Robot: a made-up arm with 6 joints.
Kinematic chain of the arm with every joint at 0, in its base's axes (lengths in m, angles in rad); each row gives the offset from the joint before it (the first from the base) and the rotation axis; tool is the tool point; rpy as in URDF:
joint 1: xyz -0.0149 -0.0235 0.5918 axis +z
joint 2: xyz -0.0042 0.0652 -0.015 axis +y
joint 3: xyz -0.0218 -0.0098 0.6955 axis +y
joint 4: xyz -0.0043 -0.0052 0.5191 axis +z
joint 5: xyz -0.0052 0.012 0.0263 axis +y
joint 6: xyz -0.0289 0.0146 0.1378 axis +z
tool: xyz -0.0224 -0.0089 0.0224 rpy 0 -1.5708 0
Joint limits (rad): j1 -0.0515..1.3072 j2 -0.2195..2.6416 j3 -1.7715..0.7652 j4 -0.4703..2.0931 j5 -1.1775..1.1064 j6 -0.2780..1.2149
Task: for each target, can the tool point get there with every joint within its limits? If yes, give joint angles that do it. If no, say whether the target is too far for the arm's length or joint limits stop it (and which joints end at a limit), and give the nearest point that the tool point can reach.
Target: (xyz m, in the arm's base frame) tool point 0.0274 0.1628 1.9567
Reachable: yes | joints 1.0936 0.0775 0.2425 0.0936 -0.1319 0.8927
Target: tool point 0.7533 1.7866 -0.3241
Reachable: no: too far | nearest point 0.4851 1.1547 -0.0103 | short by 0.755 m
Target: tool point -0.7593 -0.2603 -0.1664
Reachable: no: joint limits stop it (at a limit: joint 1, joint 2, joint 3, joint 5, joint 6) | nearest point -0.1179 0.0997 -0.6193 | short by 0.864 m
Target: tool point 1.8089 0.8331 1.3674
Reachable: no: too far | nearest point 1.1714 0.5337 1.0916 | short by 0.756 m
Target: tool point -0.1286 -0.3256 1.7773
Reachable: yes | joints 0.8890 0.1152 -0.7766 1.8723 -0.7968 0.1142
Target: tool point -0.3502 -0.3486 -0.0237
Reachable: no: joint limits stop it (at a limit: joint 1, joint 2, joint 3, joint 4, joint 5) | nearest point 0.1128 -0.1354 -0.5469 | short by 0.730 m
